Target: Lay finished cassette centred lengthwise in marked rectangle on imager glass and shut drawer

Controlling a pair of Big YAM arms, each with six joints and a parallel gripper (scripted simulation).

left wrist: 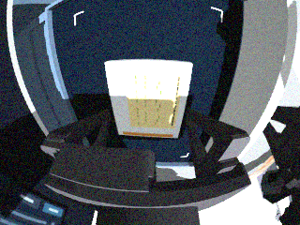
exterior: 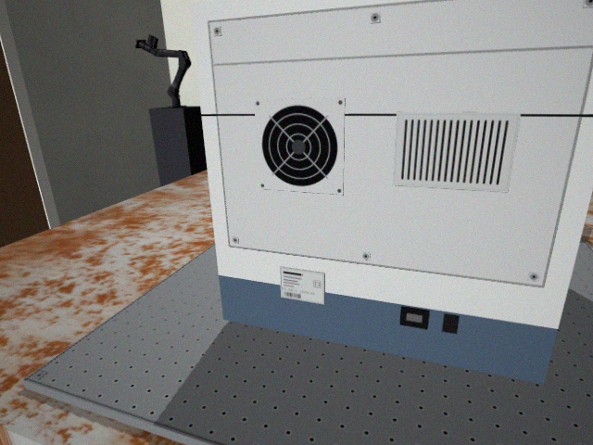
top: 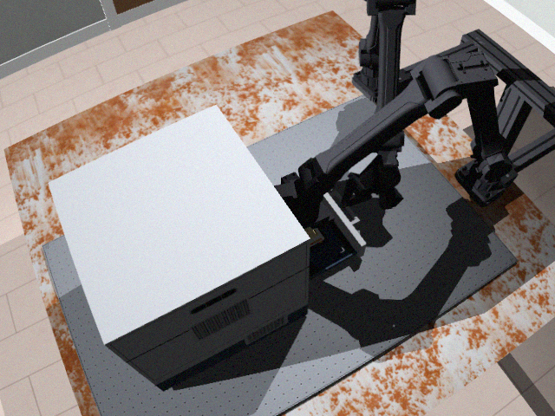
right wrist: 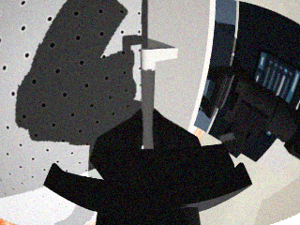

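Right now the finished cassette is 10 mm to the right of my left hand and 10 mm below it.
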